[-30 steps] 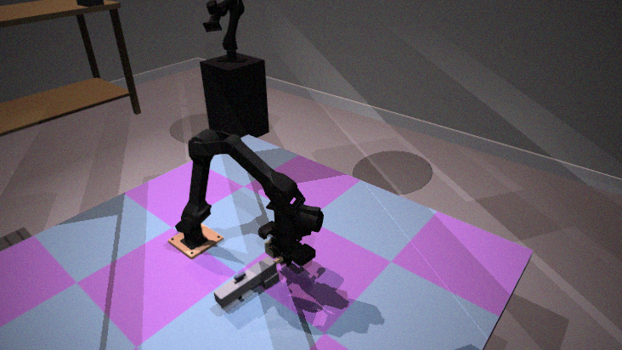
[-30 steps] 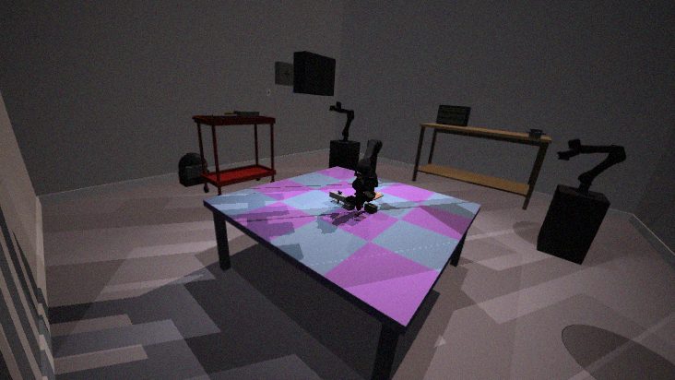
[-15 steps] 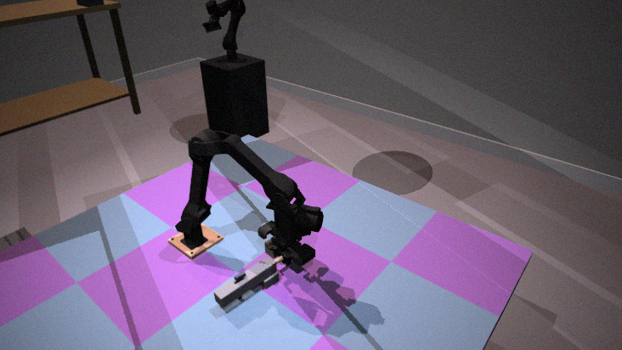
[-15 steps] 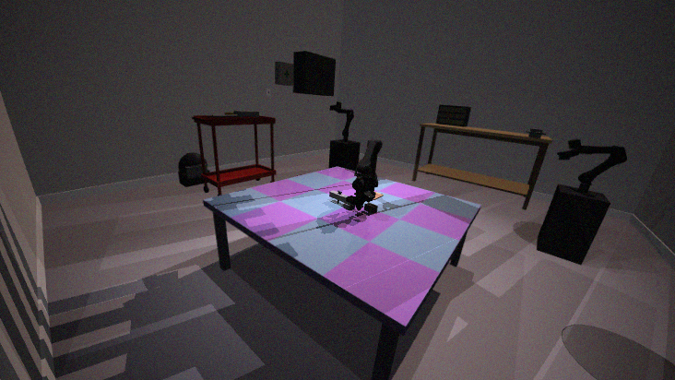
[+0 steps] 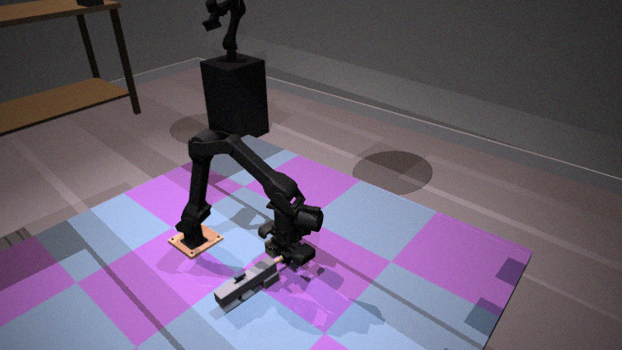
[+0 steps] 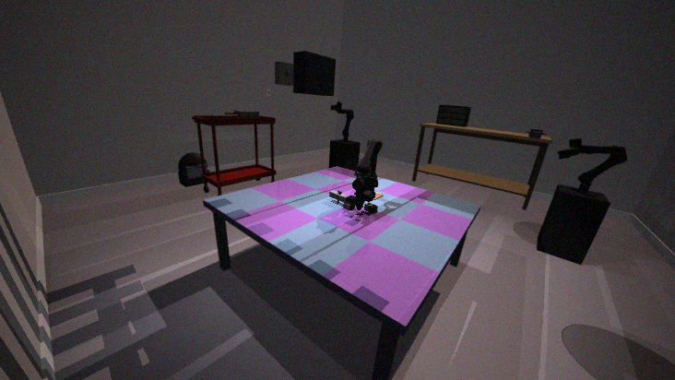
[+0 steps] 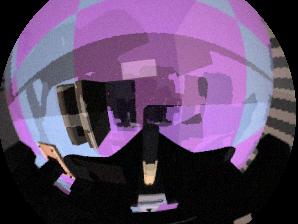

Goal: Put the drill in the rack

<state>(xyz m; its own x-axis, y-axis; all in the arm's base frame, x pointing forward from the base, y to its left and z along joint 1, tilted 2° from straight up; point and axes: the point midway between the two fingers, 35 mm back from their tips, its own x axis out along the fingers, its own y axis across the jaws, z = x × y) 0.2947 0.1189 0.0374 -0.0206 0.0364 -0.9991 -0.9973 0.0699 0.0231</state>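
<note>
Right now my gripper tip is 40 mm to the left of the drill and 30 mm below it. Round my gripper tip: dark key: 160 mm to the right, 40 mm above, 10 mm behind; then dark striped block: 70 mm behind, 30 mm to the left; then grey block fixture: 140 mm to the right, 30 mm above, 10 mm behind.
</note>
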